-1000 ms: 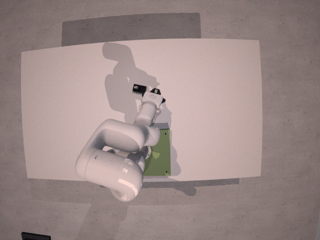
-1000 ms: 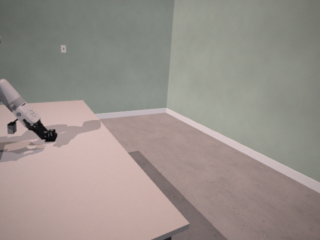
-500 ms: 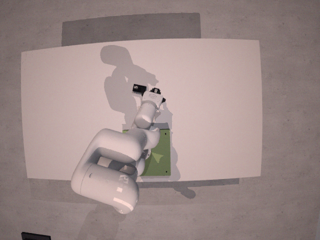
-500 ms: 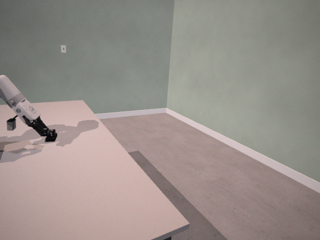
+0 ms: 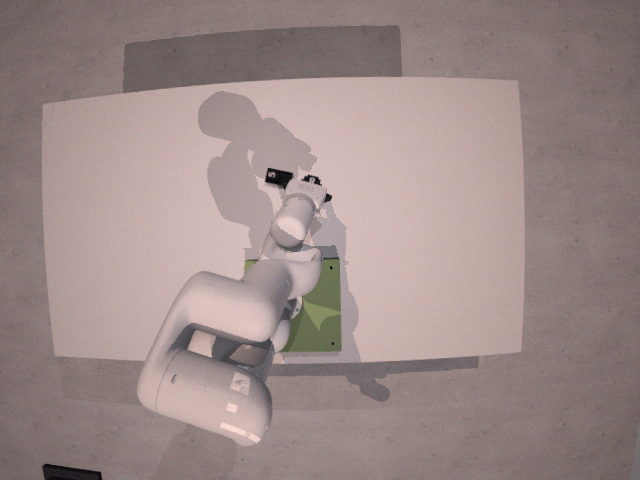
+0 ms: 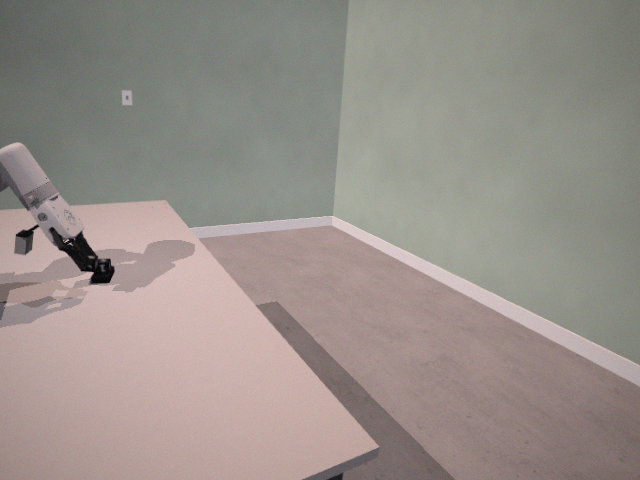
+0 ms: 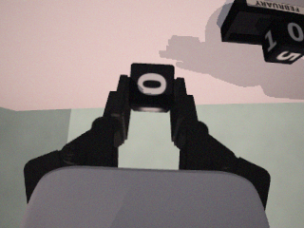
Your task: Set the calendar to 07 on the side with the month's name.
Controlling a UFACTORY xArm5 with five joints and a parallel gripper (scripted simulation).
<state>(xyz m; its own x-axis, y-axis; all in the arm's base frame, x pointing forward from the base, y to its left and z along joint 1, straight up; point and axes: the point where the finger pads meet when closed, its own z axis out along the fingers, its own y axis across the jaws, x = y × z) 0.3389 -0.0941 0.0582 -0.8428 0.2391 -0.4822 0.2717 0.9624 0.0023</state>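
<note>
Right now the black cube is 2 cm below my hand and 1 cm ahead of it. Round my hand: black calendar tray (10 cm to the left, 9 cm below, 4 cm ahead).
</note>
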